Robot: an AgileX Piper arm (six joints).
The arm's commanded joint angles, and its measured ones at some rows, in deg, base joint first. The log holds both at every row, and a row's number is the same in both.
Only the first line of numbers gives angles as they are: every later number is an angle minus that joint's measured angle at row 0.
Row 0, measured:
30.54, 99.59, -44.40, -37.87, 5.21, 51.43
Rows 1 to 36, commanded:
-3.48, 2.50, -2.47, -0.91, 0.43, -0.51
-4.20, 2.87, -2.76, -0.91, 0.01, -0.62
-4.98, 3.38, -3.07, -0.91, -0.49, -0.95
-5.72, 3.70, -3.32, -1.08, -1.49, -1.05
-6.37, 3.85, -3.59, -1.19, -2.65, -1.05
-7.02, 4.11, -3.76, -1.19, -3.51, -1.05
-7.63, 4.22, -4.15, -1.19, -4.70, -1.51
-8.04, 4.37, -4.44, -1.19, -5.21, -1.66
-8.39, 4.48, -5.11, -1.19, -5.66, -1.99
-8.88, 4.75, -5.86, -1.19, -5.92, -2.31
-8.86, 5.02, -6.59, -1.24, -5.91, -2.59
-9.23, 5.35, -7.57, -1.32, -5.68, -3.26
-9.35, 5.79, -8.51, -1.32, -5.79, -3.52
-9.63, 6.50, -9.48, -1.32, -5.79, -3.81
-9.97, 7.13, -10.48, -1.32, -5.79, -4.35
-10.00, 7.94, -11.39, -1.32, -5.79, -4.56
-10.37, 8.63, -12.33, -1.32, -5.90, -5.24
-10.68, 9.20, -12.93, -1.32, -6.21, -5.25
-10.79, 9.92, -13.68, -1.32, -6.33, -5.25
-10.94, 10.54, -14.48, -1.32, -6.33, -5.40
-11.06, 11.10, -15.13, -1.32, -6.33, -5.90
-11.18, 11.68, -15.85, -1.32, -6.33, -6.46
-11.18, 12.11, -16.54, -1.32, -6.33, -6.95
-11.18, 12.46, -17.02, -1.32, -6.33, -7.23
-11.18, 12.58, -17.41, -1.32, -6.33, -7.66
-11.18, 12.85, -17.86, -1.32, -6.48, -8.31
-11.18, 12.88, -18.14, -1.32, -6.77, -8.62
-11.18, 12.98, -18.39, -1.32, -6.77, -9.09
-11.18, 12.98, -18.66, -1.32, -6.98, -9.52
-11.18, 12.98, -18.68, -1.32, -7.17, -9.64
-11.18, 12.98, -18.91, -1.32, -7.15, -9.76
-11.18, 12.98, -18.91, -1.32, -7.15, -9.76
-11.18, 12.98, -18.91, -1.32, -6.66, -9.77
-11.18, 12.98, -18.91, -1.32, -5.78, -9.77
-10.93, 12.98, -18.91, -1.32, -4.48, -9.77
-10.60, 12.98, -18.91, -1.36, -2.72, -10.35
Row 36, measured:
-10.63, 13.11, -18.29, -0.92, -5.21, -9.22
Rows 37 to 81, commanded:
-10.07, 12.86, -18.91, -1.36, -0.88, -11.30
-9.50, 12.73, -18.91, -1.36, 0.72, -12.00
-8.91, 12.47, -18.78, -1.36, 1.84, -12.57
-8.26, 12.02, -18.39, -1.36, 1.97, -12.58
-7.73, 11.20, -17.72, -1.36, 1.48, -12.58
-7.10, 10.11, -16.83, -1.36, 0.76, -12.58
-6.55, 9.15, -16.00, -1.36, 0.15, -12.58
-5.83, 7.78, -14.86, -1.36, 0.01, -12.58
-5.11, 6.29, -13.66, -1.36, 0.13, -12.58
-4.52, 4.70, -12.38, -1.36, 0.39, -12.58
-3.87, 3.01, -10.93, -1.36, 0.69, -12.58
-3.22, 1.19, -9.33, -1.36, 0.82, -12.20
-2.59, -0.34, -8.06, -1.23, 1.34, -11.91
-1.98, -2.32, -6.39, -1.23, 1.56, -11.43
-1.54, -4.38, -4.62, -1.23, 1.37, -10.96
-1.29, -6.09, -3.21, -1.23, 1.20, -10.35
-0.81, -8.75, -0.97, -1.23, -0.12, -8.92
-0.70, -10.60, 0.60, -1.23, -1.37, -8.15
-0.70, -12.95, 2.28, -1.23, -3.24, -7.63
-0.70, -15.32, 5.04, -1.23, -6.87, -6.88
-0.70, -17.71, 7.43, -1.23, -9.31, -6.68
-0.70, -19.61, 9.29, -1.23, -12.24, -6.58
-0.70, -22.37, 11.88, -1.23, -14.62, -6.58
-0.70, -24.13, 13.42, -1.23, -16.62, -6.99
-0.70, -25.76, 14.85, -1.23, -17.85, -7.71
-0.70, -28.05, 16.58, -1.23, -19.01, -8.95
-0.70, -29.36, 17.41, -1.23, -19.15, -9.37
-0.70, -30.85, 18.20, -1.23, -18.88, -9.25
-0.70, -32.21, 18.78, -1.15, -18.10, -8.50
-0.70, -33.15, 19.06, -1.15, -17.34, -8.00
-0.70, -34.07, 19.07, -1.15, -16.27, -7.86
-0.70, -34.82, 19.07, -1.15, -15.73, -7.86
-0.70, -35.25, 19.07, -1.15, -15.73, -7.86
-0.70, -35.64, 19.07, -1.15, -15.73, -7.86
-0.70, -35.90, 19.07, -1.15, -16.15, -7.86
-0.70, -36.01, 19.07, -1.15, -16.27, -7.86
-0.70, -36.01, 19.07, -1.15, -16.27, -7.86
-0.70, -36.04, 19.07, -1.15, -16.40, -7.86
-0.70, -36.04, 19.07, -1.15, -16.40, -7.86
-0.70, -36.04, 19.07, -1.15, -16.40, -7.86
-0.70, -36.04, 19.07, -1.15, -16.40, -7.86
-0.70, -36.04, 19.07, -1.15, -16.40, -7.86
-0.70, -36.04, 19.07, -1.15, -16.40, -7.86
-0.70, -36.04, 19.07, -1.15, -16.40, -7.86
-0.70, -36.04, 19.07, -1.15, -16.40, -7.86
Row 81, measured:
-0.84, -35.58, 18.78, -0.91, -16.12, -7.79
